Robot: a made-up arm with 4 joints.
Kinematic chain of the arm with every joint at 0, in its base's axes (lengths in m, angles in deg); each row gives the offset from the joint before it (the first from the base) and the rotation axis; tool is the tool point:
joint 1: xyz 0 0 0.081 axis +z
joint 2: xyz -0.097 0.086 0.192 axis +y
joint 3: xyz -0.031 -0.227 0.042 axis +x
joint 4: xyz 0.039 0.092 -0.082 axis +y
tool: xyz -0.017 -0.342 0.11
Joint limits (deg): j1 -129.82..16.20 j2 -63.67..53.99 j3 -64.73..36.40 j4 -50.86..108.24
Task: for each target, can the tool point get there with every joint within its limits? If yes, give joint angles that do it. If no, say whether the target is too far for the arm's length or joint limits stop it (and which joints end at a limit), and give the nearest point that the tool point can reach.
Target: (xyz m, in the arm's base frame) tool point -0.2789 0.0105 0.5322
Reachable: yes | joints -80.37 -5.08 -54.72 38.28
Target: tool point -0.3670 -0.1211 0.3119
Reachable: yes | joints -73.63 31.94 -9.33 44.27
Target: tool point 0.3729 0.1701 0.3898
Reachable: no: joint limits stop it (at a limit: joint 1, joint 2, joint 3) | nearest point 0.2152 -0.1764 0.3936 | short by 0.381 m
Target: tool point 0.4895 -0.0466 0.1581
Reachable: no: joint limits stop it (at a limit: joint 1, joint 2, joint 3) | nearest point 0.2430 -0.2206 0.3336 | short by 0.349 m
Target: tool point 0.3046 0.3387 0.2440
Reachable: no: joint limits stop it (at a limit: joint 1, joint 2, joint 3) | nearest point 0.0529 0.4295 0.3525 | short by 0.289 m
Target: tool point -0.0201 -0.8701 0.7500
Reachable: no: too far | nearest point -0.0527 -0.4088 0.4687 | short by 0.541 m
